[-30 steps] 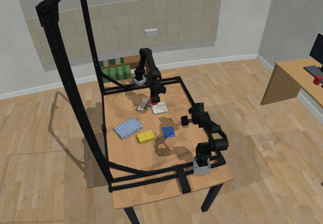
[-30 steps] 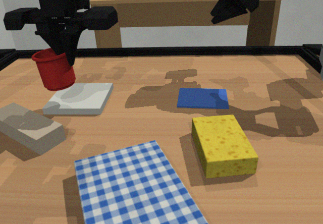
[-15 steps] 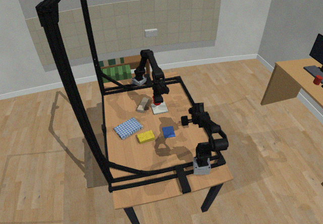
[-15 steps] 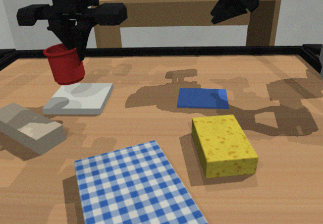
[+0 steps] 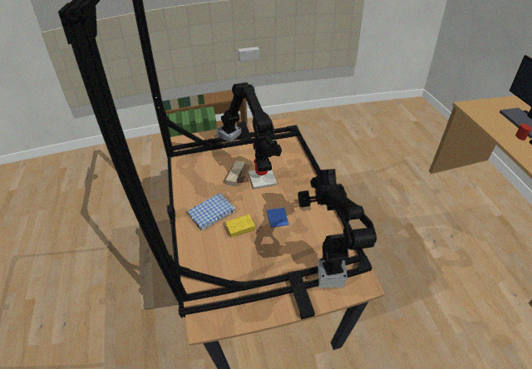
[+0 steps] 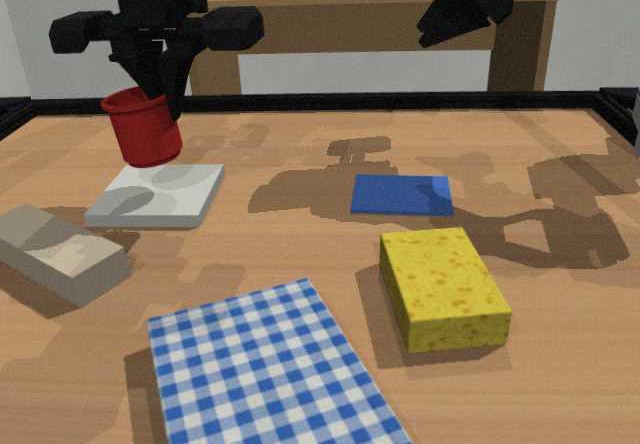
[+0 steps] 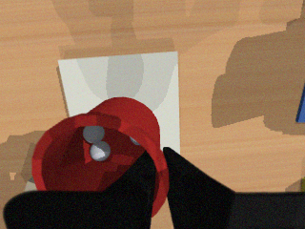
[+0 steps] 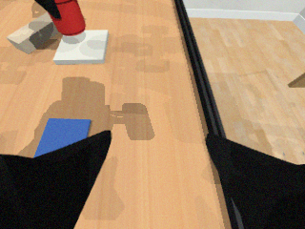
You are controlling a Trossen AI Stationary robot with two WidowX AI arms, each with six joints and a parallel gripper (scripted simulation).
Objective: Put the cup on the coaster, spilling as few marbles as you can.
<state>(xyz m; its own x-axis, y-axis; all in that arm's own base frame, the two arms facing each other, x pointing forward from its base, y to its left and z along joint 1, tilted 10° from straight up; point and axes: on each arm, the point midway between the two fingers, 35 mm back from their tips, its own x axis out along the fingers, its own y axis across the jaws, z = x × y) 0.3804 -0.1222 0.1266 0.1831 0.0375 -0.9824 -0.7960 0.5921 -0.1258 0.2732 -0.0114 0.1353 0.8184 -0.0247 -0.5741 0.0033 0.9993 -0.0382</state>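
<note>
Right now my left hand is 40 mm above the red cup, 30 mm to the right of it and 10 mm short of it. Also, from my left hand: beige block 110 mm to the left, 110 mm below, 90 mm behind; blue flat coaster 220 mm to the right, 120 mm below, 40 mm behind; grey-white slab 120 mm below, 30 mm to the left, 10 mm ahead.
</note>
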